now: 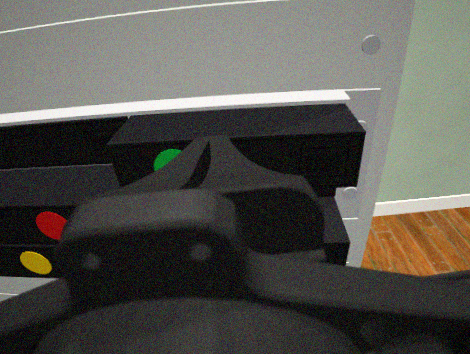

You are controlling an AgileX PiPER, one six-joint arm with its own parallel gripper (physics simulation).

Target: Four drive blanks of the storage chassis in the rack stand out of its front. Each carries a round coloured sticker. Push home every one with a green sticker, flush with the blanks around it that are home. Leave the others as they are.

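Observation:
A black drive blank [300,155] with a green sticker [167,159] stands out of the chassis front at the upper right; its top face shows. My gripper [214,157] is shut with nothing between its fingertips. The tips overlap this blank's front just right of the green sticker; whether they touch it I cannot tell. Left and lower, a blank [45,185] with a red sticker [51,225] stands out. A yellow sticker [36,262] shows below it on another blank. At the lower right, part of a further blank [336,220] shows; my gripper hides the rest and any sticker on it.
A grey rack panel [200,60] with a pale lower edge lies above the blanks. A recessed black blank front [55,142] is at the left of the green-stickered one. The rack's side rail with round screws is at the right, with a green wall [440,110] and wooden floor [420,240] beyond.

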